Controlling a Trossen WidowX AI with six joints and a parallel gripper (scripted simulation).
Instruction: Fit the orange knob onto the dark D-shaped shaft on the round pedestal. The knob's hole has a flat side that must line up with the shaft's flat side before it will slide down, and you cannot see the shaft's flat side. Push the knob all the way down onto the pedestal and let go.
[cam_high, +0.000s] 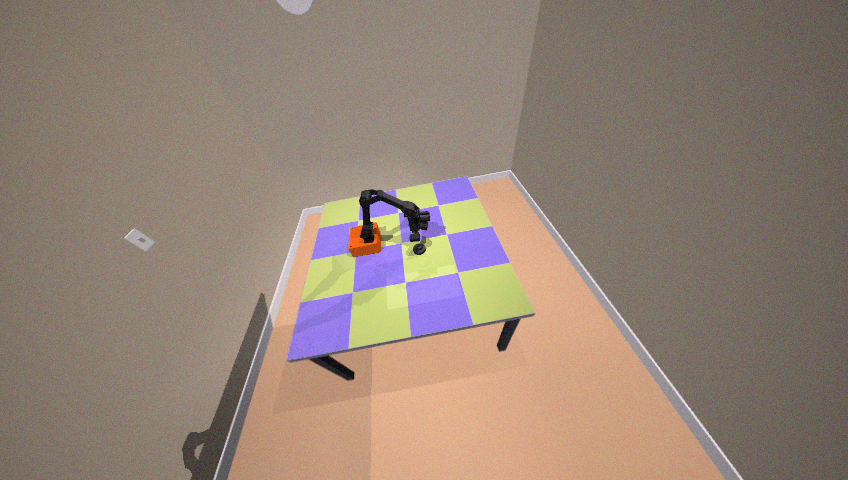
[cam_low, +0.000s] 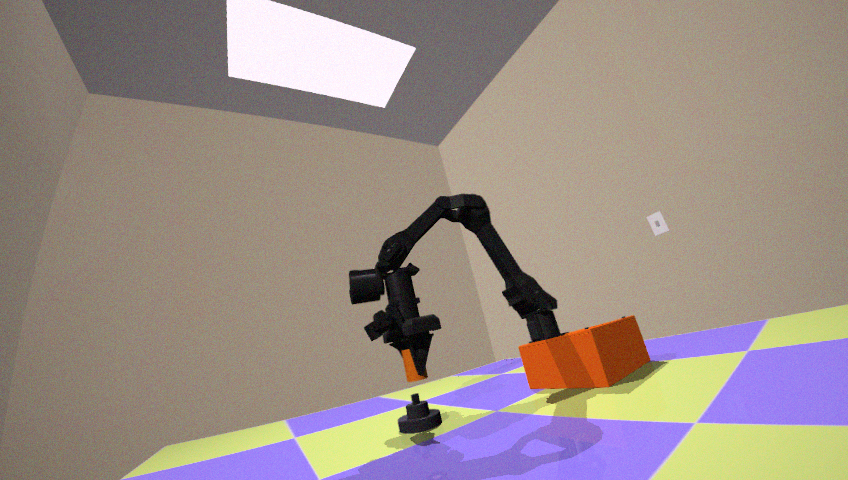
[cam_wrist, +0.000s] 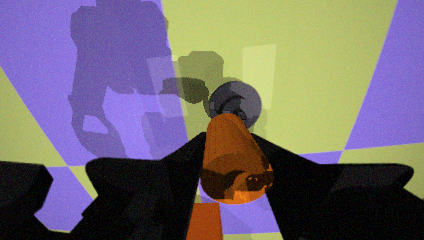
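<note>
My gripper tip is 10 mm short of the pedestal, 20 mm to the left of it and 70 mm above it. Round my gripper tip: orange knob (20 mm above).
</note>
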